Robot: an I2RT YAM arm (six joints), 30 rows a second.
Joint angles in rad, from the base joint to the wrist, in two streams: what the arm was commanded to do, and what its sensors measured. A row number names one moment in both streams.
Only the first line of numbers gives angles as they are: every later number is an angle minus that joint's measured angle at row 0.
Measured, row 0:
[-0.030 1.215 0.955 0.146 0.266 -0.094]
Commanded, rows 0 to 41:
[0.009 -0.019 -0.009 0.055 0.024 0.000]
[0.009 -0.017 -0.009 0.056 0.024 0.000]
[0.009 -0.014 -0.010 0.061 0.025 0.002]
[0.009 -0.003 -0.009 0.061 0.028 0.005]
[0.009 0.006 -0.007 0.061 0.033 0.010]
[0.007 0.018 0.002 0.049 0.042 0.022]
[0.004 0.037 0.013 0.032 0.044 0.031]
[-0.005 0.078 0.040 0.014 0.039 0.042]
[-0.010 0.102 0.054 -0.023 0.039 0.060]
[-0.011 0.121 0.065 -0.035 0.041 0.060]
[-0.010 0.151 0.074 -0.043 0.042 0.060]
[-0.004 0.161 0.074 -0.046 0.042 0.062]
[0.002 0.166 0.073 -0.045 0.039 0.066]
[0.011 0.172 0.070 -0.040 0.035 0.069]
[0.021 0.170 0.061 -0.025 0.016 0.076]
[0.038 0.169 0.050 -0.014 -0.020 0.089]
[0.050 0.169 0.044 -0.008 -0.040 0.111]
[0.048 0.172 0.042 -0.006 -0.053 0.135]
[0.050 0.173 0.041 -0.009 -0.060 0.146]
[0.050 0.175 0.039 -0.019 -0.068 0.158]
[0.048 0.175 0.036 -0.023 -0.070 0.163]
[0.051 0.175 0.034 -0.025 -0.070 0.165]
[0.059 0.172 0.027 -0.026 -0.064 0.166]
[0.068 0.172 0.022 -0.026 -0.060 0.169]
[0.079 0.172 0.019 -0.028 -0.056 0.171]
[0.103 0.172 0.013 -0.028 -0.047 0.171]
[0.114 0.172 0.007 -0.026 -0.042 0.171]
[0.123 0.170 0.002 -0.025 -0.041 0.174]
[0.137 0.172 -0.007 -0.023 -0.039 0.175]
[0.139 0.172 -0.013 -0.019 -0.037 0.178]
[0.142 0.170 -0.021 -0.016 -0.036 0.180]
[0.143 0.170 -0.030 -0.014 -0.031 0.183]
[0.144 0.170 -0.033 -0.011 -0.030 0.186]
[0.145 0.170 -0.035 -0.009 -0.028 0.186]
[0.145 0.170 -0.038 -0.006 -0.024 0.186]
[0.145 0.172 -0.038 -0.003 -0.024 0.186]
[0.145 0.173 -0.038 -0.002 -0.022 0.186]
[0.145 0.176 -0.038 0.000 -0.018 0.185]
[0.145 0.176 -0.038 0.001 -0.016 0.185]
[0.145 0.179 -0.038 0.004 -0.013 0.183]
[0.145 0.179 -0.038 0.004 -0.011 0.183]
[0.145 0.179 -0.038 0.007 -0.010 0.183]
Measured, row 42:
[0.148 0.205 -0.035 -0.039 -0.032 0.168]
